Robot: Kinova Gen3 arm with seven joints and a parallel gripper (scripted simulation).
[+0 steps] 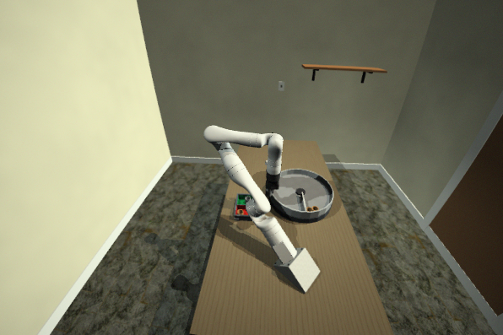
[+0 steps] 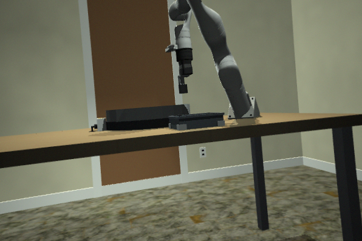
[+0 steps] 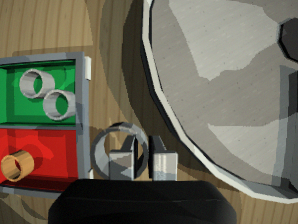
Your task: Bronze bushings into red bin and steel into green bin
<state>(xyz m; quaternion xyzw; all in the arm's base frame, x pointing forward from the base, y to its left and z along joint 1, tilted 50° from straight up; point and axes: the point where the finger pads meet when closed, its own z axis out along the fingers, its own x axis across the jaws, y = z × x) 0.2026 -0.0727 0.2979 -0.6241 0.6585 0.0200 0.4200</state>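
My gripper is now 20 mm past the bin tray, 150 mm to the right of it and 150 mm above it. Round my hand: grey turntable: 150 mm ahead, 190 mm to the right, 130 mm below.
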